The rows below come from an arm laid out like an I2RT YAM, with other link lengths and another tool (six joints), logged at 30 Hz.
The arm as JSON. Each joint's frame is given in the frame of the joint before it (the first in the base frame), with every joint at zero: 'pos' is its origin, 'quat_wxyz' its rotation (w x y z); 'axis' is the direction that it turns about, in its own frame. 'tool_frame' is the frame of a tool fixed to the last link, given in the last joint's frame.
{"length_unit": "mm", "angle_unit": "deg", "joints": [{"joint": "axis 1", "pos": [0.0, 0.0, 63.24], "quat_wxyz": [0.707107, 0.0, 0.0, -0.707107], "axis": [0.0, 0.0, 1.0]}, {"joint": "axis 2", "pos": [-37.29, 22.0, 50.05], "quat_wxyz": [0.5, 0.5, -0.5, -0.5], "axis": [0.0, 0.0, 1.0]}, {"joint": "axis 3", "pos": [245.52, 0.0, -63.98], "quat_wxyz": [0.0, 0.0, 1.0, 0.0], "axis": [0.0, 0.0, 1.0]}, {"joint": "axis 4", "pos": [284.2, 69.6, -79.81], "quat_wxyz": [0.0, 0.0, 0.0, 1.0], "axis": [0.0, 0.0, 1.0]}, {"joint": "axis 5", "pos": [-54.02, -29.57, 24.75], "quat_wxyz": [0.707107, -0.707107, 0.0, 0.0], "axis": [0.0, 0.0, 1.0]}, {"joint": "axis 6", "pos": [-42.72, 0.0, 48.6], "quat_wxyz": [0.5, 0.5, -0.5, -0.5], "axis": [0.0, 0.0, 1.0]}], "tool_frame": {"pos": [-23.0, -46.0, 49.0], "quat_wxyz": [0.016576, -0.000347, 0.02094, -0.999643]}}
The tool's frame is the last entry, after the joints.
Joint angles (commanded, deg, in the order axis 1, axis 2, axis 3, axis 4, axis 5, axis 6), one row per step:
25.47 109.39 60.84 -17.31 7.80 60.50
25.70 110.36 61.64 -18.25 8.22 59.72
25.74 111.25 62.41 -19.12 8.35 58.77
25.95 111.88 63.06 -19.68 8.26 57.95
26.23 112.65 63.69 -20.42 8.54 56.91
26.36 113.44 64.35 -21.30 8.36 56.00
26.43 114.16 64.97 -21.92 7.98 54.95
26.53 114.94 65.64 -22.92 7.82 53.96
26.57 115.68 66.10 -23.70 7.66 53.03
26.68 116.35 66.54 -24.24 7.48 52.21
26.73 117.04 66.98 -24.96 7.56 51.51
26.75 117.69 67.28 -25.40 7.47 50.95
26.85 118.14 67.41 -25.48 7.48 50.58
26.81 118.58 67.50 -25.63 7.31 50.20
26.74 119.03 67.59 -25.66 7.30 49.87
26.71 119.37 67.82 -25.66 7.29 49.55
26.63 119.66 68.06 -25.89 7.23 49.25
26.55 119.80 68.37 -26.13 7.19 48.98
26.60 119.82 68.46 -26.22 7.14 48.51
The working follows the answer.
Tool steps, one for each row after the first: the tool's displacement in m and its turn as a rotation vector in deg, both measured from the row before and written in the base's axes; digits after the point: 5 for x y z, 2 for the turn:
0.00057 0.00209 -0.00329 -1.15 0.80 0.77
0.00106 0.00141 -0.00301 -0.92 0.81 0.86
0.00068 0.00291 -0.00162 -0.48 0.50 1.00
0.00003 0.00275 -0.00273 -1.02 0.65 1.14
0.00007 0.00221 -0.00322 -0.63 0.96 1.04
0.00051 0.00240 -0.00275 -0.37 0.79 1.18
-0.00012 0.00192 -0.00326 -0.70 1.05 1.08
-0.00048 0.00119 -0.00385 -0.64 1.01 0.97
-0.00031 0.00182 -0.00319 -0.44 0.76 0.94
-0.00040 0.00071 -0.00340 -0.71 0.83 0.70
-0.00047 0.00059 -0.00364 -0.44 0.75 0.58
-0.00051 0.00091 -0.00264 -0.29 0.36 0.45
-0.00048 0.00006 -0.00295 -0.18 0.52 0.37
-0.00008 -0.00031 -0.00281 -0.25 0.36 0.25
0.00068 0.00040 -0.00128 -0.12 0.11 0.28
0.00047 -0.00006 -0.00114 -0.15 0.28 0.22
0.00103 0.00015 0.00029 -0.06 0.08 0.19
0.00000 0.00094 0.00018 -0.08 0.05 0.52

Tool pose at each row, in the base's axes (x y z in m, rotation vector in deg; rounded; the steps above come from the unrounded poses):
0.38731 0.17062 0.05894 149.61 71.38 36.85
0.38788 0.17271 0.05566 148.83 72.67 35.10
0.38894 0.17412 0.05265 148.18 74.06 33.53
0.38962 0.17703 0.05103 147.60 75.56 32.72
0.38965 0.17978 0.04830 146.59 77.25 31.30
0.38972 0.18199 0.04509 146.11 78.92 29.81
0.39022 0.18439 0.04233 145.63 80.73 28.76
0.39010 0.18631 0.03907 145.08 82.45 27.10
0.38962 0.18750 0.03522 144.59 84.00 25.51
0.38931 0.18932 0.03203 144.10 85.45 24.38
0.38891 0.19003 0.02863 143.59 86.55 22.89
0.38843 0.19063 0.02499 143.30 87.51 21.71
0.38793 0.19154 0.02235 142.97 88.18 21.11
0.38744 0.19159 0.01940 142.88 88.81 20.38
0.38736 0.19128 0.01660 142.72 89.22 19.78
0.38805 0.19168 0.01531 142.49 89.60 19.59
0.38851 0.19162 0.01417 142.38 89.97 19.16
0.38954 0.19177 0.01446 142.25 90.23 19.03
0.38954 0.19272 0.01464 141.85 90.90 18.98

